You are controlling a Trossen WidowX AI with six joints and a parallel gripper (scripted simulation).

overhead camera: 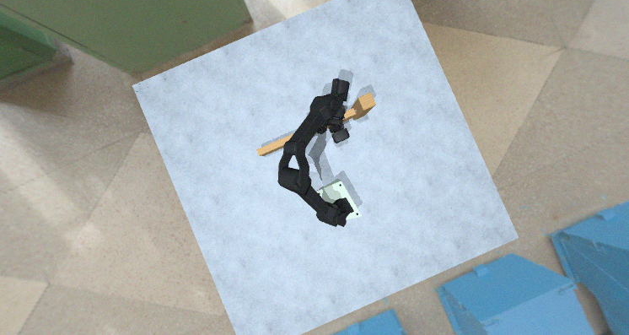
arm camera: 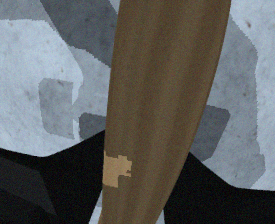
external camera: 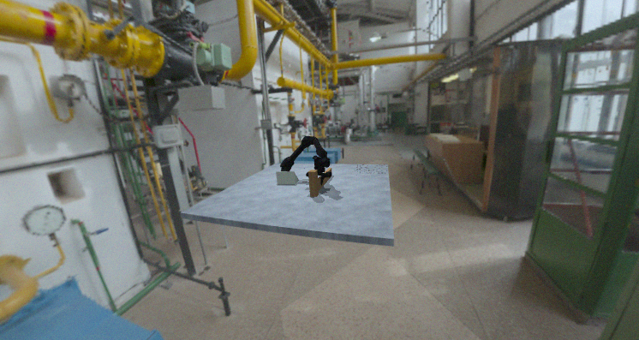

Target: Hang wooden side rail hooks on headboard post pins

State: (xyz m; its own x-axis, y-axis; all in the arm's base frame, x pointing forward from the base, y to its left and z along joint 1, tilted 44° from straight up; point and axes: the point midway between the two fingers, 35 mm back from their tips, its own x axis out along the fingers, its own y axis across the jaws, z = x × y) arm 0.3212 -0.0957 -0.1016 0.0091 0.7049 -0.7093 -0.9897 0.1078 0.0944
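Right now the wooden headboard post is 2 cm behind my gripper tip, 12 cm to the right of it and 5 cm above it.
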